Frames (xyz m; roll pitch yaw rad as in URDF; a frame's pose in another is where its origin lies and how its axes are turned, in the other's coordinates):
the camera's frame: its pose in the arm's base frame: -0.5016 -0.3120 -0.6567 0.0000 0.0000 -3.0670
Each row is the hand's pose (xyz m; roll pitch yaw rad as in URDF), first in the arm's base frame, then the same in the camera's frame.
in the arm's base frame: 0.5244 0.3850 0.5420 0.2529 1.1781 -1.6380
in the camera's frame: -1.0751 -0.6186 1.1987 0.2529 1.1781 1.4290
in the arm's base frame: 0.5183 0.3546 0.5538 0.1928 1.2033 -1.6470
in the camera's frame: -1.0667 -0.5887 1.2105 0.1928 1.2033 1.4200
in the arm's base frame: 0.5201 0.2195 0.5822 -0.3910 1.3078 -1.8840
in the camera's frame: -1.0585 -0.4539 1.2389 -0.3910 1.3078 1.1830
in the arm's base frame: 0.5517 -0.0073 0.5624 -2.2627 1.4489 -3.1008
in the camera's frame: -1.0731 -0.2254 1.2191 -2.2627 1.4489 -0.0338
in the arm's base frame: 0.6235 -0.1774 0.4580 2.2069 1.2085 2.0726
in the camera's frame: -1.1320 -0.0504 1.1147 2.2069 1.2085 -1.1436
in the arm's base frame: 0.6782 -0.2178 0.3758 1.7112 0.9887 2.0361
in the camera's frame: -1.1835 -0.0060 1.0325 1.7112 0.9887 -1.1801
